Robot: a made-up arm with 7 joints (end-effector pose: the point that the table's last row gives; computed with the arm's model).
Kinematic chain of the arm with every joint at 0, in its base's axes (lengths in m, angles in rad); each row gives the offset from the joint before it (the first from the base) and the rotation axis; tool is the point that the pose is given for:
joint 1: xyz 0 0 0.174 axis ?
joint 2: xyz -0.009 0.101 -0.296 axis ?
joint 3: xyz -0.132 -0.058 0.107 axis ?
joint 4: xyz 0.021 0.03 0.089 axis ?
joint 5: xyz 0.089 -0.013 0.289 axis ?
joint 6: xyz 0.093 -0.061 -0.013 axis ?
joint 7: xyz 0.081 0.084 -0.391 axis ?
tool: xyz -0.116 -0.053 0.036
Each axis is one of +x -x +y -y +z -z.
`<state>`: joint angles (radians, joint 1 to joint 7).
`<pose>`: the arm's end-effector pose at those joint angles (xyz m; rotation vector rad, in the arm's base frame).
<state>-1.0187 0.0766 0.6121 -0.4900 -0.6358 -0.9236 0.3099</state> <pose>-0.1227 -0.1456 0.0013 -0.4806 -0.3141 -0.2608</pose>
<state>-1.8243 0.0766 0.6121 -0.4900 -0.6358 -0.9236 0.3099</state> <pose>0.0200 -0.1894 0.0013 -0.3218 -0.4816 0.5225</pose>
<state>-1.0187 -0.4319 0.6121 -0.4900 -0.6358 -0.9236 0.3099</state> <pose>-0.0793 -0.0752 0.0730 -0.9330 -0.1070 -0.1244</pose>
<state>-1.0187 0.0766 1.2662 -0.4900 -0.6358 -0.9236 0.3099</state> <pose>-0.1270 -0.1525 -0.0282 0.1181 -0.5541 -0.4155</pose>
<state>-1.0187 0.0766 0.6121 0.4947 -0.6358 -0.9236 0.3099</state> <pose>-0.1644 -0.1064 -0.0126 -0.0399 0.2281 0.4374</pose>
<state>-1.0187 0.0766 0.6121 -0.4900 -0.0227 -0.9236 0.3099</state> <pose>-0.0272 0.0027 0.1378 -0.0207 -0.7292 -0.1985</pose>
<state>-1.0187 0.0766 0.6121 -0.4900 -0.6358 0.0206 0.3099</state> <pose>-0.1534 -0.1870 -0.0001 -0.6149 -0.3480 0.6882</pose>
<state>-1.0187 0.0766 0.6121 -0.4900 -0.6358 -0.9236 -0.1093</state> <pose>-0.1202 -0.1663 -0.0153 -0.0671 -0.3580 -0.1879</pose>
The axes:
joint 1: -z
joint 2: -y
joint 3: -y
joint 4: +x
joint 5: -y
joint 6: +z
joint 7: -x

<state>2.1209 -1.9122 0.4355 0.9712 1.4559 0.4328 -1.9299</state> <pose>-0.3519 -0.2625 -0.5873 0.6169 -2.4039 -1.5090</pose>
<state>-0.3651 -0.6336 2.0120 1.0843 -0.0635 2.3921 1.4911</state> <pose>0.0518 0.0645 0.1484 0.0972 2.4813 -0.3319</pose>
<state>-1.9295 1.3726 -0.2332 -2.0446 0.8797 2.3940 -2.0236</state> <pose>-0.1305 -0.1680 0.3217 -1.1881 0.2688 0.7732</pose>
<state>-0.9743 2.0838 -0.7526 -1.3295 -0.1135 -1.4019 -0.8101</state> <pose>0.0098 -0.1097 -0.1026 1.1098 -1.9194 -0.6484</pose>
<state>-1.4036 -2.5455 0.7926 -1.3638 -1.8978 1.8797 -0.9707</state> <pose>-0.3055 0.5456 0.1294 -0.9667 1.8672 -1.5737</pose>
